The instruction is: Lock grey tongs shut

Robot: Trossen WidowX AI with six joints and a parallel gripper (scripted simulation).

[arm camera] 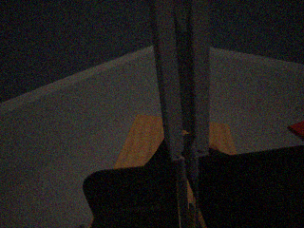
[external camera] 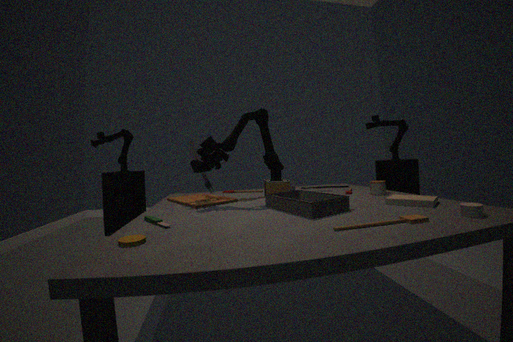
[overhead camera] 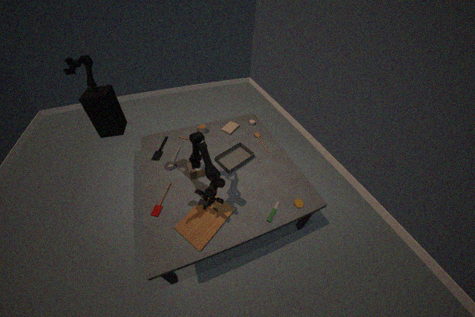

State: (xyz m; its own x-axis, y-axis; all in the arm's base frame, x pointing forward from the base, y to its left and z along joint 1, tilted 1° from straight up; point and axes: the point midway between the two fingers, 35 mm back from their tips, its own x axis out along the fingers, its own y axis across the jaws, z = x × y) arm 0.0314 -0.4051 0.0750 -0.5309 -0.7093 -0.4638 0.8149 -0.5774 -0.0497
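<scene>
My gripper tip is now 15 cm above the wooden board and 1 cm to the right of it. From my gripper tip the other things lie so: roasting tin 50 cm to the left, 33 cm ahead, 13 cm below; then green-handled tool 49 cm ahead, 15 cm below, 4 cm to the right; then red spatula 31 cm behind, 21 cm to the left, 15 cm below.
</scene>
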